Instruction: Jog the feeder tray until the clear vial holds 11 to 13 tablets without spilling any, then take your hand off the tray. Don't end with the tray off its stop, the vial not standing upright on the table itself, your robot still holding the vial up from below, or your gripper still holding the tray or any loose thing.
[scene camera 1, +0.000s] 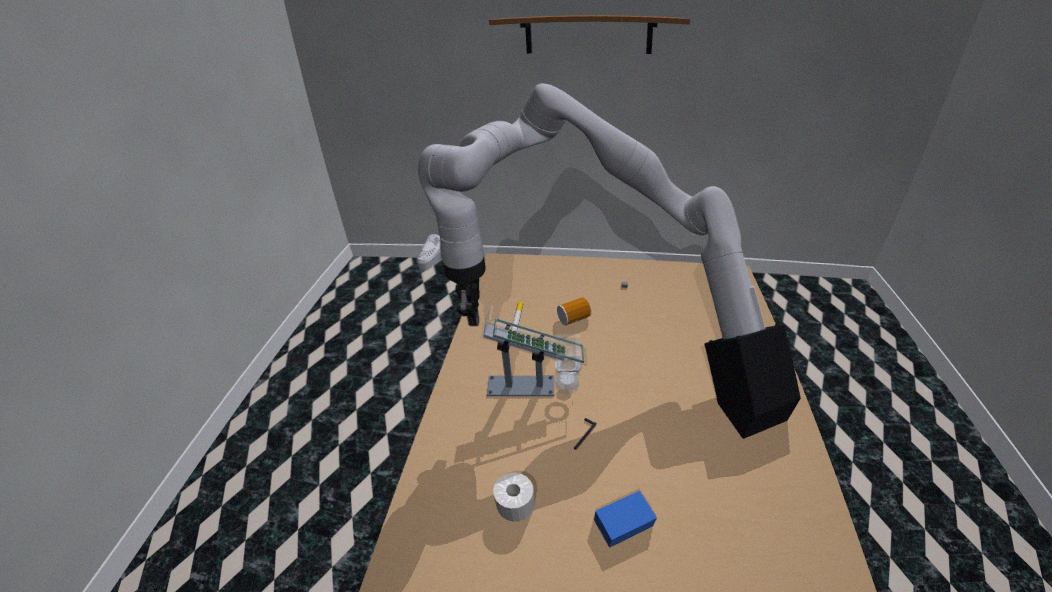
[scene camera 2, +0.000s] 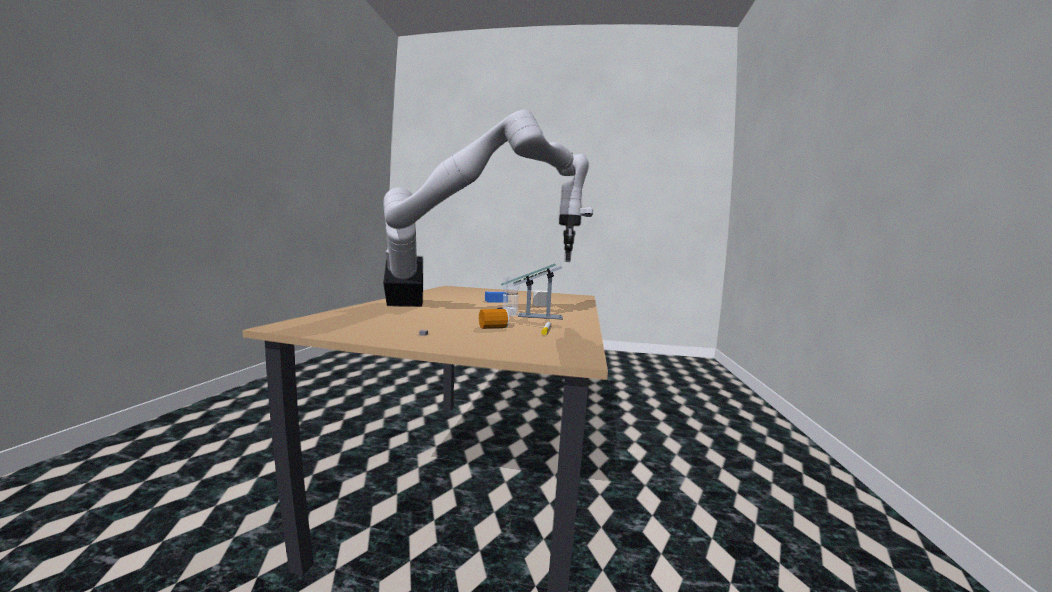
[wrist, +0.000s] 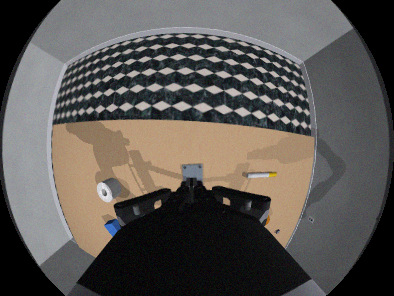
Observation:
In view: my gripper (scene camera 1: 474, 324) and a blue block (scene camera 1: 631, 515).
My gripper is seen too in the wrist view (wrist: 191, 184).

